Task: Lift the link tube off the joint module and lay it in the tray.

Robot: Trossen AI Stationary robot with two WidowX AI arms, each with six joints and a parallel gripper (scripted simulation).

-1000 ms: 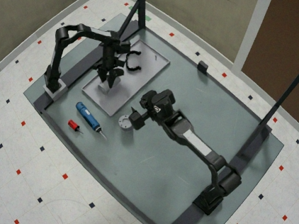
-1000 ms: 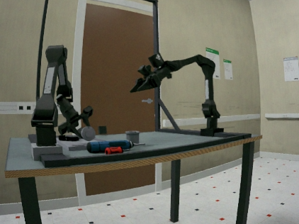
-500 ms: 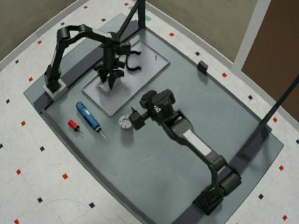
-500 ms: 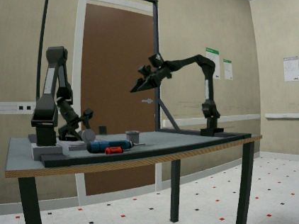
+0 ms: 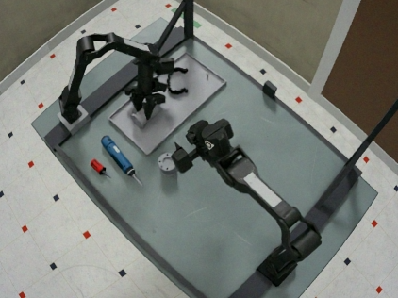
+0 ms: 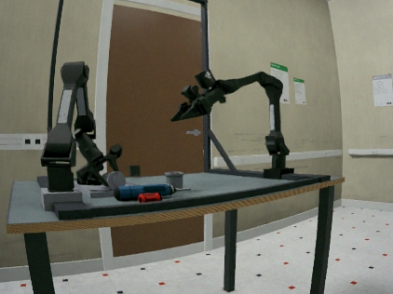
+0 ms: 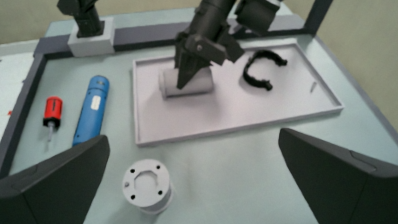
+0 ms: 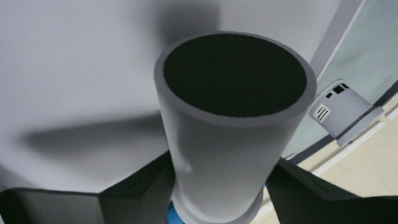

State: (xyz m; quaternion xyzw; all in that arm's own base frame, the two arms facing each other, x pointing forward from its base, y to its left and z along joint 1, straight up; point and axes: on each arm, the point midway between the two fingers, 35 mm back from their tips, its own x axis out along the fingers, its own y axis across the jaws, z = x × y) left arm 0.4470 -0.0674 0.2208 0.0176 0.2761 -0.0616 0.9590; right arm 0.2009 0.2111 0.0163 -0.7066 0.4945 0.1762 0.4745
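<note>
Right now the grey link tube is 2 cm below my right hand and 1 cm to the left of it. Also, from my right hand: joint module 20 cm to the left, 11 cm ahead, 3 cm below; then flat grey tray 10 cm behind, 5 cm below, 2 cm to the left; then red tool 27 cm ahead, 4 cm below, 1 cm to the left.
</note>
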